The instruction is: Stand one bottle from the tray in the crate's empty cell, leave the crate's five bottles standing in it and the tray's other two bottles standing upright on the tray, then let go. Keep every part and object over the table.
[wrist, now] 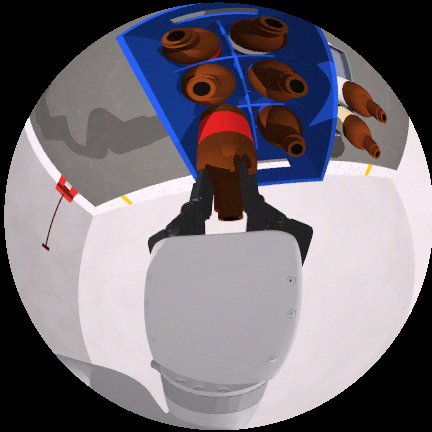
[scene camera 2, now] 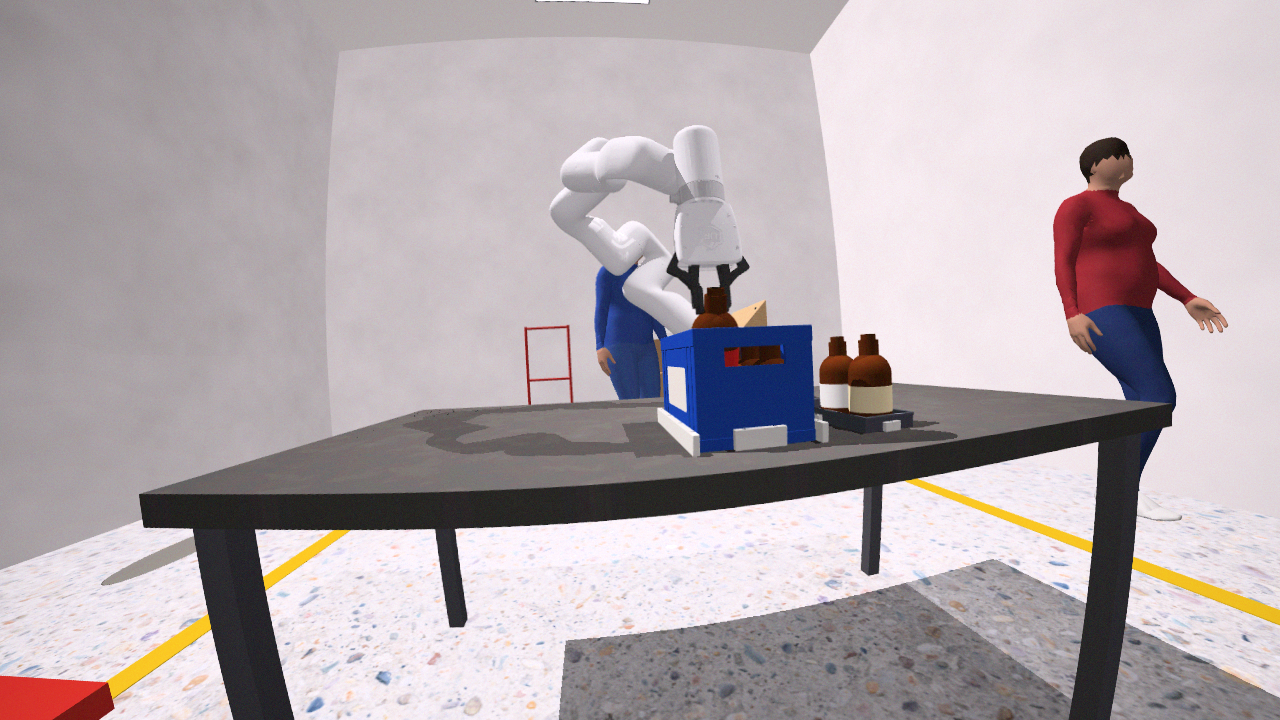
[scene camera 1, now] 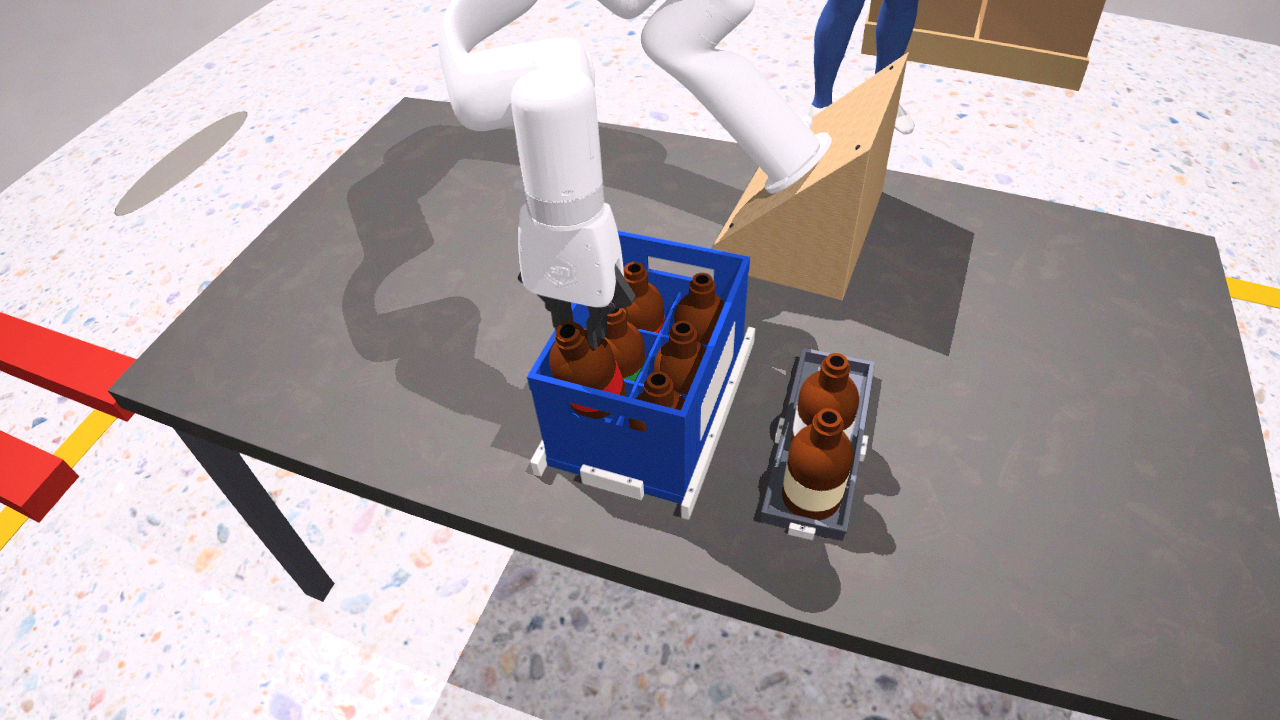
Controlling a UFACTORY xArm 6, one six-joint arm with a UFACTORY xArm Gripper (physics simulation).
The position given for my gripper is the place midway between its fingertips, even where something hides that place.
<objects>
my gripper: wrist 224, 175; scene camera 2 712, 313; scene camera 1 581, 336
cream-label bottle: wrist; scene camera 2; scene camera 1 820, 457
red-label bottle: wrist 224, 139; scene camera 2; scene camera 1
same spot on red-label bottle: (scene camera 2: 715, 315) = (scene camera 1: 564, 361)
same spot on cream-label bottle: (wrist: 354, 129) = (scene camera 2: 850, 365)
</objects>
